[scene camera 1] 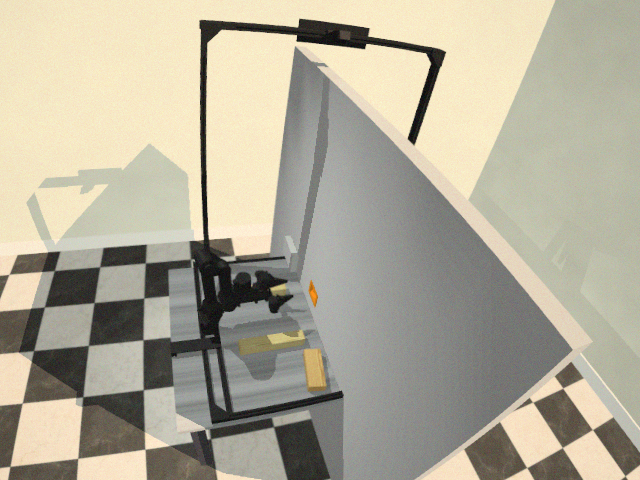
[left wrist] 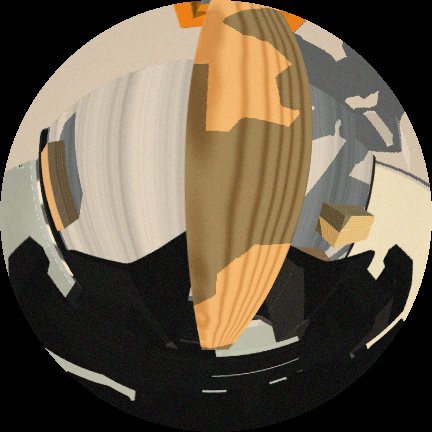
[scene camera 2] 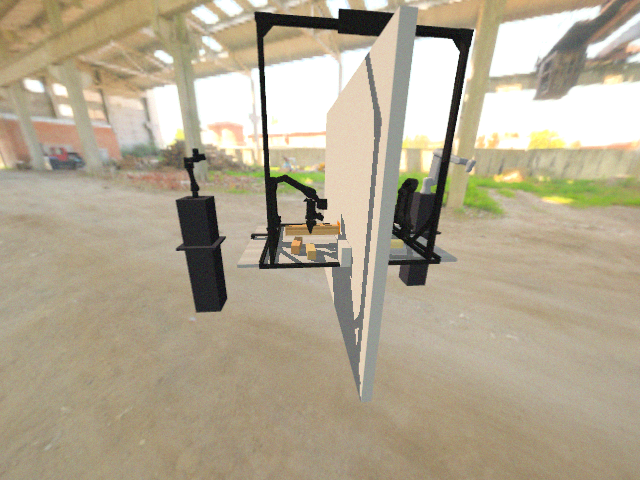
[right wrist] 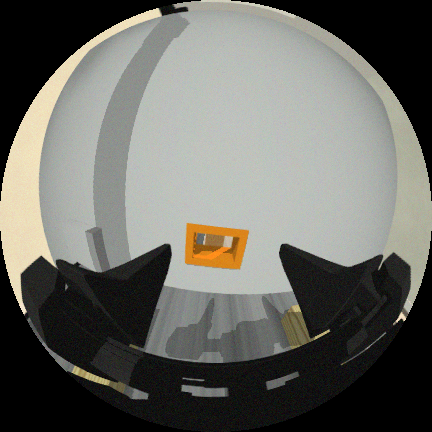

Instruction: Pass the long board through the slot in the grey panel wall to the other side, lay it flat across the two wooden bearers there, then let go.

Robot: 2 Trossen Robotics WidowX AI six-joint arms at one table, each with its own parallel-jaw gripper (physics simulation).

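Frame: origin at the left arm's base, x back, y right, z up, level; centimetres.
Seen in the pictures: left gripper, between the fingertips: [left wrist: 224, 232] [scene camera 2: 310, 232]; right gripper, between the fingertips: [scene camera 1: 290, 288] [right wrist: 227, 250]; left arm's base, origin of its link: [left wrist: 191, 315]; right arm's base, origin of its link: [scene camera 1: 208, 328] [scene camera 2: 404, 236].
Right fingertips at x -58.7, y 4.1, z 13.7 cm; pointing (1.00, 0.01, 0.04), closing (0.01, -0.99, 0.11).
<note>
Pixels of each thing's middle, then the offset from my right fingertips to it. "*": a spot on its surface instead.
- long board, middle of its body: [left wrist: 229, 229] [scene camera 2: 312, 229] dx +32.8, dy +0.2, dz -6.9 cm
- orange-rimmed slot, a spot on its surface: [right wrist: 189, 252] [scene camera 1: 309, 288] * dx +10.2, dy +4.1, dz -6.8 cm
- wooden block, middle of its body: [scene camera 1: 314, 369] dx +3.1, dy -29.5, dz -13.7 cm
- pale post, a spot on its surface: [scene camera 2: 344, 253] * dx +19.0, dy +37.4, dz -8.6 cm
My left gripper [scene camera 2: 310, 230] [left wrist: 224, 232] is shut on the long board [scene camera 2: 324, 228] [left wrist: 250, 175] and holds it above the table. The board points at the orange-rimmed slot [scene camera 2: 339, 224] [left wrist: 188, 18] [scene camera 1: 310, 285] [right wrist: 189, 252] in the panel wall [scene camera 1: 413, 258] [scene camera 2: 351, 149] [right wrist: 250, 125]. Its far end overlaps the rim in the left wrist view; how far it is in, I cannot tell. A brown surface shows through the slot in the right wrist view. My right gripper [scene camera 1: 289, 289] [right wrist: 227, 250] is open and empty, facing the slot across the wall. Two pale bearers [scene camera 1: 253, 346] [scene camera 1: 279, 289] lie below it.
On the right arm's side, a wooden block [scene camera 1: 314, 369] lies by the wall. On the left arm's side, two small blocks [scene camera 2: 296, 245] [scene camera 2: 310, 251] stand near the table's front edge, and another block [left wrist: 63, 185] lies beyond the board. A pale post [scene camera 2: 344, 253] stands against the wall's edge.
</note>
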